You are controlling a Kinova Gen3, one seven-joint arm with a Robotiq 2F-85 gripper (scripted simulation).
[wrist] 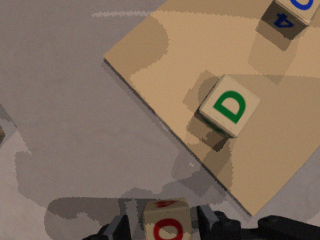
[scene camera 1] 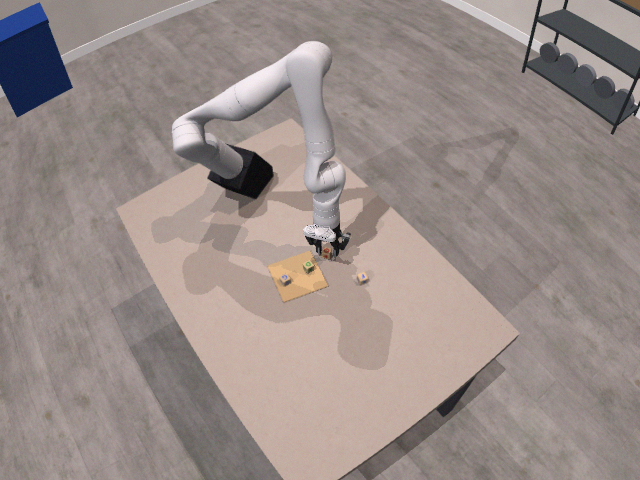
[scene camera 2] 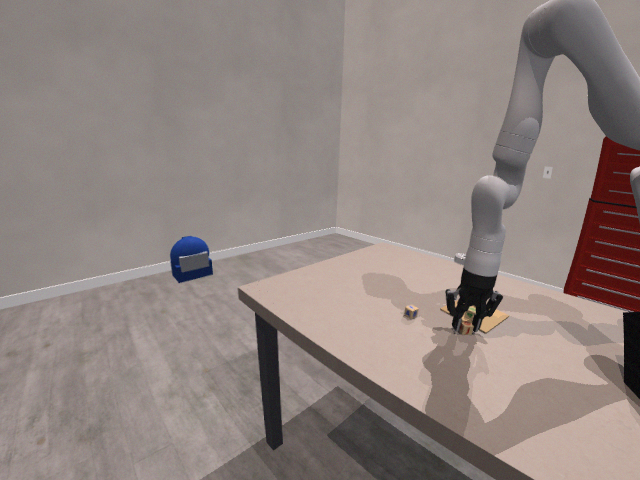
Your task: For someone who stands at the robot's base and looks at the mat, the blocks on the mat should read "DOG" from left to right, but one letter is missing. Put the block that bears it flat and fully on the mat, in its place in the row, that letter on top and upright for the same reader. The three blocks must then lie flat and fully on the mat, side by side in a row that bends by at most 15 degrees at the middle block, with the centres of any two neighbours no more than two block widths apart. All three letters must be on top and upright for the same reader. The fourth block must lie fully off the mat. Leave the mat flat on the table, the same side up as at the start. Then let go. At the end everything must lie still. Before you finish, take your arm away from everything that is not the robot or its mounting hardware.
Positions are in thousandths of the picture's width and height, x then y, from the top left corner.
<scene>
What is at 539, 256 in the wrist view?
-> A tan mat.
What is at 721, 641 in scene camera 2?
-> My gripper.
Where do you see a tan mat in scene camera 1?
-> At 473, 591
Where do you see a letter block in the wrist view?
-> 717, 444
</scene>
